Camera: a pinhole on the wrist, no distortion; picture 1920 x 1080 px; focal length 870.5 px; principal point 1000.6 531.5 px. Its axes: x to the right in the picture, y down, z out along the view. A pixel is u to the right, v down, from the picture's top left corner.
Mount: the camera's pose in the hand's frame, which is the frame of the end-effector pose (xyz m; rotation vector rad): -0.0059 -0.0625 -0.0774 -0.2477 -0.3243 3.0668
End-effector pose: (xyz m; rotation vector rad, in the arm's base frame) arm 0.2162 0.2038 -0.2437 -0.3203 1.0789 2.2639
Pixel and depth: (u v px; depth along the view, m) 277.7 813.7 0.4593
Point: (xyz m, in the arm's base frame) 0.2027 0.7853 -0.3262
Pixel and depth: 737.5 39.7 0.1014
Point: 0.2281 0.2506 -0.2423
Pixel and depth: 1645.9 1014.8 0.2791
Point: 0.5845 0.3183 -0.2046
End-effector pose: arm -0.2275 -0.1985 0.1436 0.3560 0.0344 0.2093
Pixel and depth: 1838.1 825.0 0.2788
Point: -0.4919 -0.4877 0.1971
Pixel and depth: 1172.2 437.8 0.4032
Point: -0.3323 -0.4244 0.3984
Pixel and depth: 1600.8 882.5 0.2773
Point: -0.4131 -0.4943 0.1959
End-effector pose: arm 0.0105 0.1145 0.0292 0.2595 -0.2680 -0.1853
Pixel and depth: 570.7 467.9 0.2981
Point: 0.0132 -0.0649 0.2412
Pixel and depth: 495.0 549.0 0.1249
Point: 0.0241 0.0023 0.0637
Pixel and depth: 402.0 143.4 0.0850
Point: 0.0345 0.0570 0.0457
